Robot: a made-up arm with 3 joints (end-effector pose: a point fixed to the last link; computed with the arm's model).
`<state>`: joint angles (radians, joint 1 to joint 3).
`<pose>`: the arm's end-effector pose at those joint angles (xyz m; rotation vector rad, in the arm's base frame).
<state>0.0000 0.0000 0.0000</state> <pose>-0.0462 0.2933 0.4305 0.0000 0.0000 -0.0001</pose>
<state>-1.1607 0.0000 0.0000</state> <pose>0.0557 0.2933 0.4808 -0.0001 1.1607 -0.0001</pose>
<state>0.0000 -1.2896 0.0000</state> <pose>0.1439 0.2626 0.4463 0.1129 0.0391 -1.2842</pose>
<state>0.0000 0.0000 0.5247</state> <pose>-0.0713 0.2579 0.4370 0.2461 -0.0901 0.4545</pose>
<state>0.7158 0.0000 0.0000</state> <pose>-0.0588 0.2933 0.3590 0.0000 -0.7158 -0.0001</pose>
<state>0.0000 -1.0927 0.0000</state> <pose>0.1199 0.2831 0.4448 0.0957 0.0331 -1.0881</pose>
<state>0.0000 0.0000 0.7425</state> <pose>-0.0766 0.2403 0.4364 0.3482 -0.1276 0.6431</pose>
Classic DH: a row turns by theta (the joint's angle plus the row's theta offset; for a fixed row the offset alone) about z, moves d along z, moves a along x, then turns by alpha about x. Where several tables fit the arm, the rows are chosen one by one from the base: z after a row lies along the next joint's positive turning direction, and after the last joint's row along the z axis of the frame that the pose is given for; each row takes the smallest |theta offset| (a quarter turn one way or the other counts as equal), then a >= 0, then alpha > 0; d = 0 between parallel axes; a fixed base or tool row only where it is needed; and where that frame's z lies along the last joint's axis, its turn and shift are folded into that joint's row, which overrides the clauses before.
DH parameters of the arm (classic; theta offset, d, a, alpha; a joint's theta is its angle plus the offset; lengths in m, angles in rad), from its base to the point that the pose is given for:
base (fixed): 0 0.3779 0.0431 1.5708
joint 1: 0.0877 -0.1529 -0.0094 -1.5405
joint 2: 1.3067 0.099 0.0651 0.5975
joint 3: -0.1043 -0.221 0.0454 -0.523
tool (fixed): -1.2197 0.1429 0 0

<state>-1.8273 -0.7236 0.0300</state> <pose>0.0993 0.3072 0.3418 -0.5800 1.7541 -0.5566</pose>
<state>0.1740 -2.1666 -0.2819</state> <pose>0.1766 0.1121 0.4602 0.3691 0.1885 -2.3497</pose>
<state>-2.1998 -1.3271 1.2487</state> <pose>0.0901 0.2639 0.3359 -0.0071 1.6253 -0.5315</pose>
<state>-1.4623 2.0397 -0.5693</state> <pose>0.0469 0.0466 0.5171 0.7477 0.8580 1.4398</pose>
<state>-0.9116 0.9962 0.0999</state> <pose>-0.0278 0.1577 0.5411 0.4552 0.8000 1.0160</pose>
